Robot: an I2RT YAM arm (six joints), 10 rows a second.
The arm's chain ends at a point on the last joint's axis. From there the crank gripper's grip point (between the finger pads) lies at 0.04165 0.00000 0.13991 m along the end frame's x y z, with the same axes.
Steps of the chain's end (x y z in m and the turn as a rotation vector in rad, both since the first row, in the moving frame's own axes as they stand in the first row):
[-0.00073, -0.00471, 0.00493, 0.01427, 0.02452, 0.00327]
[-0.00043, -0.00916, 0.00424, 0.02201, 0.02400, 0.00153]
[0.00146, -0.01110, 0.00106, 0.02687, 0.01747, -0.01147]
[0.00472, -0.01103, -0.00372, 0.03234, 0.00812, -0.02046]
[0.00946, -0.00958, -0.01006, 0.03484, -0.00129, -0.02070]
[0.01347, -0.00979, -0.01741, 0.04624, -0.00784, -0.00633]
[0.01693, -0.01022, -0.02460, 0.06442, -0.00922, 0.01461]
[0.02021, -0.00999, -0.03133, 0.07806, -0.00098, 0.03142]
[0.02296, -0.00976, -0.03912, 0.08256, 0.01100, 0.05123]
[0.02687, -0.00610, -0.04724, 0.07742, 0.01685, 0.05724]
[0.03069, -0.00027, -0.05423, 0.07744, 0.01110, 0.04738]
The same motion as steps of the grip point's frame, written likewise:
[0.00269, -0.00656, 0.00385, 0.01427, 0.02452, 0.00327]
[0.00292, -0.01216, 0.00317, 0.02201, 0.02400, 0.00153]
[0.00387, -0.01534, 0.00025, 0.02687, 0.01747, -0.01147]
[0.00580, -0.01641, -0.00415, 0.03234, 0.00812, -0.02046]
[0.00922, -0.01531, -0.01011, 0.03484, -0.00129, -0.02070]
[0.01235, -0.01652, -0.01724, 0.04624, -0.00784, -0.00633]
[0.01570, -0.01864, -0.02449, 0.06442, -0.00922, 0.01461]
[0.02022, -0.01960, -0.03166, 0.07806, -0.00098, 0.03142]
[0.02474, -0.01910, -0.03997, 0.08256, 0.01100, 0.05123]
[0.02946, -0.01444, -0.04829, 0.07742, 0.01685, 0.05724]
[0.03245, -0.00906, -0.05504, 0.07744, 0.01110, 0.04738]

